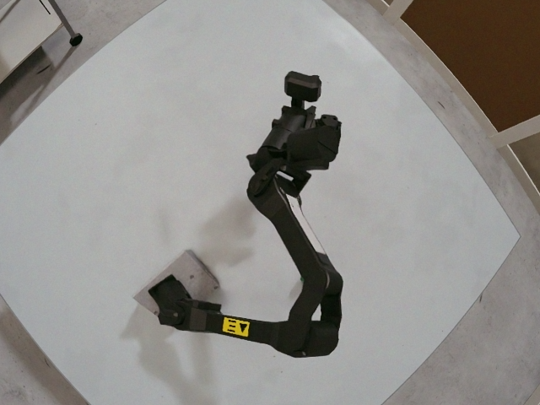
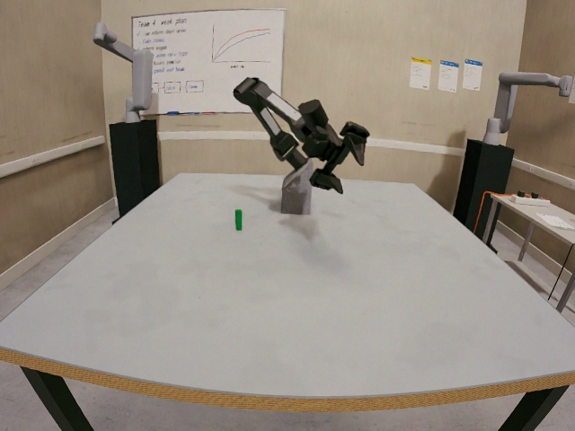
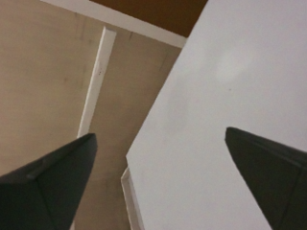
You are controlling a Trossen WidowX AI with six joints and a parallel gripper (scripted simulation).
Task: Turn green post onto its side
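Right now my hand is 310 mm to the left of the green post, 220 mm above it and 170 mm past it.
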